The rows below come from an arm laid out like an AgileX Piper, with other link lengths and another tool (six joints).
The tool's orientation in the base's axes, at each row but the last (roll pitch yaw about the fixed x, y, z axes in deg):
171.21, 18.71, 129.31
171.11, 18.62, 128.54
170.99, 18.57, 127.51
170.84, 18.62, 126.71
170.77, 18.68, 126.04
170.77, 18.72, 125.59
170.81, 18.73, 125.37
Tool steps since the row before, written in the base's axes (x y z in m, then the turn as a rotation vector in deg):
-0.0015, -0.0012, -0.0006, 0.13, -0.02, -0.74
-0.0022, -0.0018, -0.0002, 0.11, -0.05, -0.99
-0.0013, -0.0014, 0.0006, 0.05, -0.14, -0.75
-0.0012, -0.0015, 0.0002, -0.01, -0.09, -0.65
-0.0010, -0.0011, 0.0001, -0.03, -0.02, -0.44
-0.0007, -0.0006, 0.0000, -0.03, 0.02, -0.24
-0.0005, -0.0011, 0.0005, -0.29, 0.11, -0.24
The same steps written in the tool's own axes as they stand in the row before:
0.0002, -0.0020, 0.0003, 0.14, -0.03, 0.74
0.0000, -0.0028, -0.0002, 0.21, -0.10, 0.97
-0.0005, -0.0018, -0.0008, 0.10, -0.16, 0.74
-0.0005, -0.0018, -0.0003, 0.14, -0.16, 0.62
-0.0003, -0.0014, -0.0002, 0.14, -0.10, 0.41
-0.0001, -0.0009, -0.0001, 0.11, -0.05, 0.21
-0.0007, -0.0010, -0.0004, 0.32, -0.19, 0.12

